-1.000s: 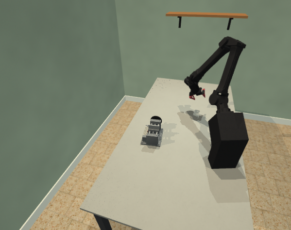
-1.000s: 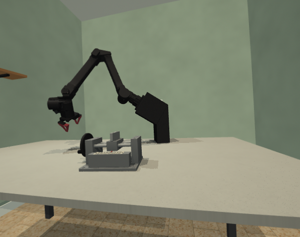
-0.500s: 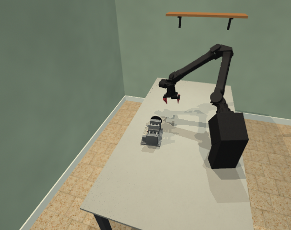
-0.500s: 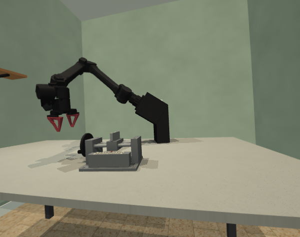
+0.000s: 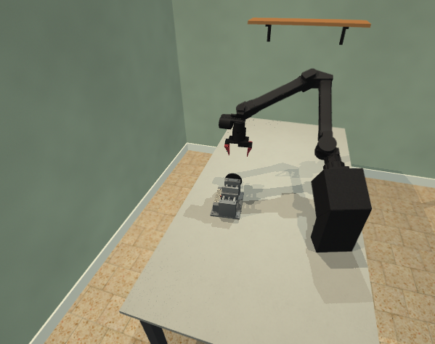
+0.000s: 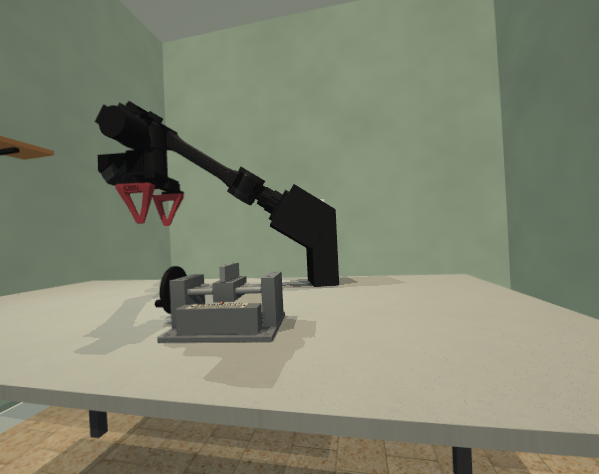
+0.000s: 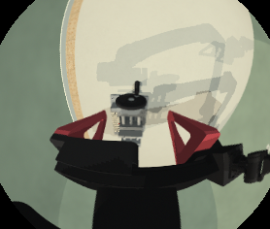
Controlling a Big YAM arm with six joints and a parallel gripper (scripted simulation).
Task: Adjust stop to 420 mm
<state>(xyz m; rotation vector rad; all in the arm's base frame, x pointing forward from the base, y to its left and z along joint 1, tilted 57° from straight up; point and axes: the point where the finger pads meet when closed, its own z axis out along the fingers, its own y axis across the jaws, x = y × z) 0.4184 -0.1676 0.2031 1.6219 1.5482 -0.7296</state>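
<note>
Now: hand 16 cm to the right of the sliding stop block, 13 cm above it and 5 cm short of it.
</note>
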